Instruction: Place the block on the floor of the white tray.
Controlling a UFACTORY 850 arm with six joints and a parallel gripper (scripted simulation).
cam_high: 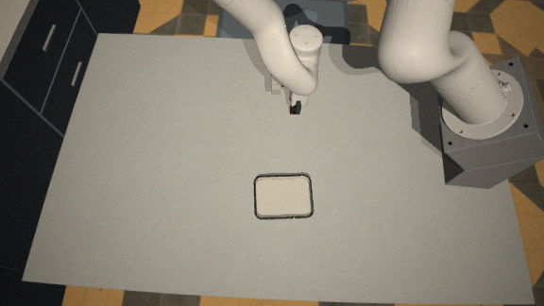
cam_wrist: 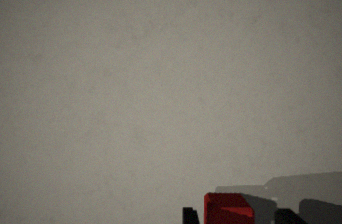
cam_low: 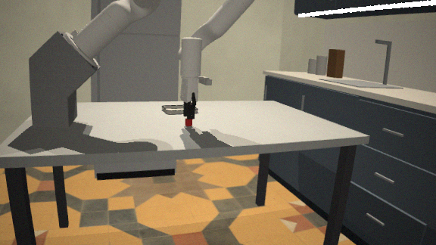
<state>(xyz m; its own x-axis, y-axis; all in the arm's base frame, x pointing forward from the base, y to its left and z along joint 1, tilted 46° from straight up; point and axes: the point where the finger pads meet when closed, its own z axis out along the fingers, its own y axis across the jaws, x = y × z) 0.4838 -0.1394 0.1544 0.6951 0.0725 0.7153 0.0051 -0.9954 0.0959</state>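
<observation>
Right now my hand is 40 mm above the red block. Also, from my hand: white tray: 50 mm ahead, 300 mm to the left, 40 mm below.
</observation>
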